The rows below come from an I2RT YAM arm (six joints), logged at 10 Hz.
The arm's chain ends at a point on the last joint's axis. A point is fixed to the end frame.
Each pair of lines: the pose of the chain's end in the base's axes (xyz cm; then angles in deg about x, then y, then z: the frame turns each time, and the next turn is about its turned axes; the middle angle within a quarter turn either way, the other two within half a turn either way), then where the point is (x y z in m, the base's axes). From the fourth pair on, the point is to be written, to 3 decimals.
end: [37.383 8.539 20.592 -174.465 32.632 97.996]
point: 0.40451 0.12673 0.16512
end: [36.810 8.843 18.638 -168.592 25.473 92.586]
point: 0.38981 0.13472 0.14514
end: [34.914 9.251 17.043 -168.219 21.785 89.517]
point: 0.36577 0.13934 0.12747
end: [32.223 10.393 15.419 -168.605 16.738 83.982]
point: 0.331 0.150 0.109
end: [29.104 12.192 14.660 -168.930 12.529 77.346]
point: 0.292 0.167 0.099
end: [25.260 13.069 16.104 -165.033 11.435 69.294]
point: 0.247 0.178 0.115
